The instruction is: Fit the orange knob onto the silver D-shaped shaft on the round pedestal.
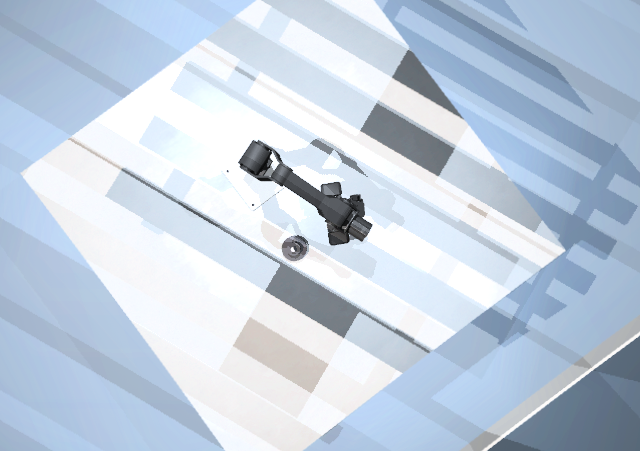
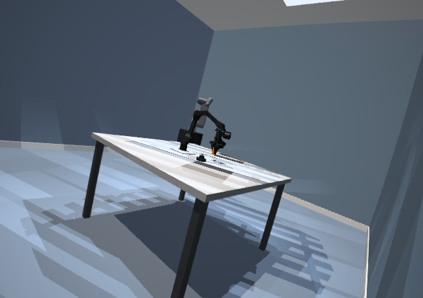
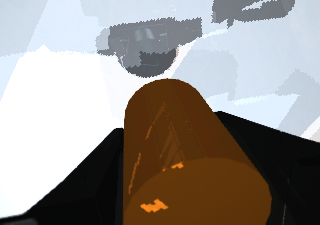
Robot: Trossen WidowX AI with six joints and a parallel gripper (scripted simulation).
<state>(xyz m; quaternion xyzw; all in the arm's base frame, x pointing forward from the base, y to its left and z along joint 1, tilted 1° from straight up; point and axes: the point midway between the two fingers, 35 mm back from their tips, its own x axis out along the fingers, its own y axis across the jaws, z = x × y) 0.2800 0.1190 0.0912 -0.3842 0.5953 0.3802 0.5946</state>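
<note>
The dark round pedestal lies 20 mm ahead of my gripper tip, 170 mm to the right of it and 30 mm below it. Round my gripper tip: orange knob 40 mm above.
</note>
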